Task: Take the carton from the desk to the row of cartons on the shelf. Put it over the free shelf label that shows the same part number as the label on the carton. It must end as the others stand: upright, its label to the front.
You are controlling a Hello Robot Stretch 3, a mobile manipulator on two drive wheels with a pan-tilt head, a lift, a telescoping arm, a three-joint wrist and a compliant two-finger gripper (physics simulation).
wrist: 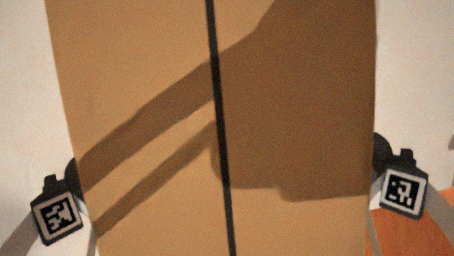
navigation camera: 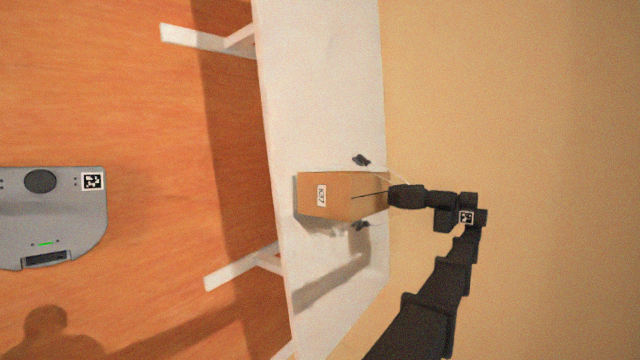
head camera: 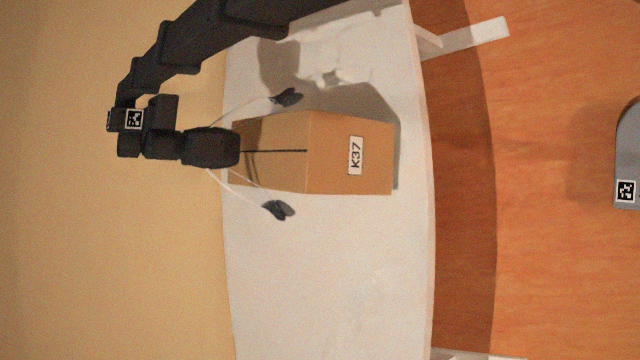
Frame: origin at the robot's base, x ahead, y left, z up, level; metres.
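Where they show: robot's base, origin of its link: (navigation camera: 40, 180).
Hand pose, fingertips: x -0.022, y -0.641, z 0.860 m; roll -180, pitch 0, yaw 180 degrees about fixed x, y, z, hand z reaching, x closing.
Each offset is from my fingertips to the centre of the thing. "*": to the spot under its first point. Level surfaces: height alone.
The brown carton @[dx +0.000, dy -0.002, dz -0.021 m] (head camera: 331, 134) (navigation camera: 337, 186) (wrist: 141, 70) has a white label reading K37 @[* dx -0.002, dy +0.123, dz -0.020 m] (head camera: 355, 154) (navigation camera: 321, 194) on the side that faces me. It is upright, its base a little above the white desk @[dz -0.140 m] (head camera: 322, 277) (navigation camera: 320, 77) (wrist: 21, 88). My gripper (head camera: 281, 152) (navigation camera: 361, 191) (wrist: 227, 165) comes down from above. Its two finger pads press against the carton's opposite sides, just below the taped top. The wrist view is filled by the carton's top, with a dark tape line down its middle.
The desk stands against a tan wall on an orange wood floor. Its white legs (head camera: 465, 33) (navigation camera: 196, 38) stick out towards me. My grey base (head camera: 626, 156) (navigation camera: 91, 216) with a marker is on the floor in front of the desk.
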